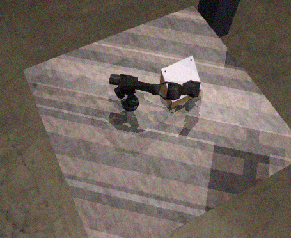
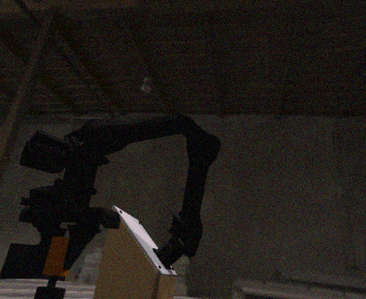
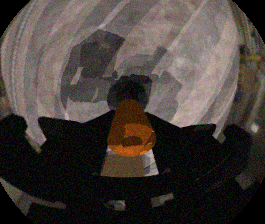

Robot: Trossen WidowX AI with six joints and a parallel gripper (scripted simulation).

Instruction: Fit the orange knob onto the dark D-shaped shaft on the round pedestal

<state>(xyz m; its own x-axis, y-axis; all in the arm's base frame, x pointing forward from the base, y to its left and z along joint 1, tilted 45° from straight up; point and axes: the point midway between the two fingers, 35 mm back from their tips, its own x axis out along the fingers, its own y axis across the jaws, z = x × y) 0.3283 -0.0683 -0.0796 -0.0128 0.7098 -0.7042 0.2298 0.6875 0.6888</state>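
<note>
Now: gripper tip 40 mm above the dark pedestal. From my gripper tip the other things lie so: orange knob (20 mm above).
</note>
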